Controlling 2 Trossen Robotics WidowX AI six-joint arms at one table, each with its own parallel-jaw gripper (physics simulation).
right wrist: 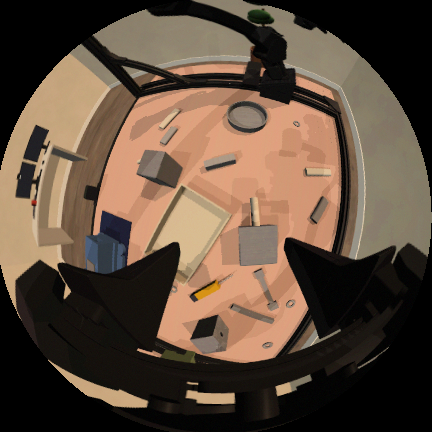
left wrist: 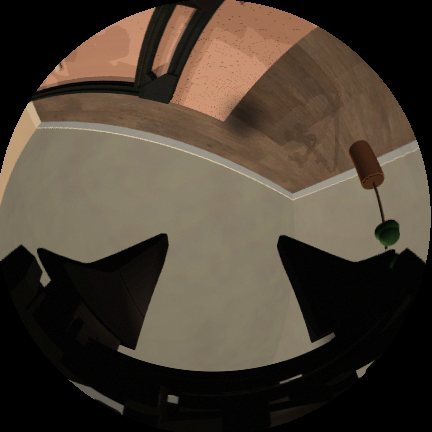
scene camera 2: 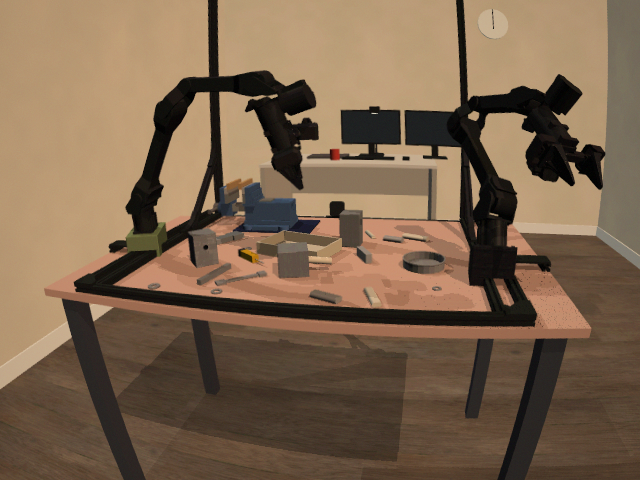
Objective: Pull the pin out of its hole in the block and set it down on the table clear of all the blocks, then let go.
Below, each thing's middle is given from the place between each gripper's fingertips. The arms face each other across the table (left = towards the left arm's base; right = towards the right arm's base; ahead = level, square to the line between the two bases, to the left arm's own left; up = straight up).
My left hand is 20 cm past the round dish [scene camera 2: 424, 262], 32 cm to the left of it and 23 cm above it. Also, from my left hand: beige tray [right wrist: 195, 222] 25 cm behind, 65 cm to the right, 23 cm below.
I see the beige tray 180 mm below my right hand, 100 mm behind it and 50 mm to the right of it. Also, from my right hand: round dish: 280 mm to the left, 190 mm below, 50 mm behind.
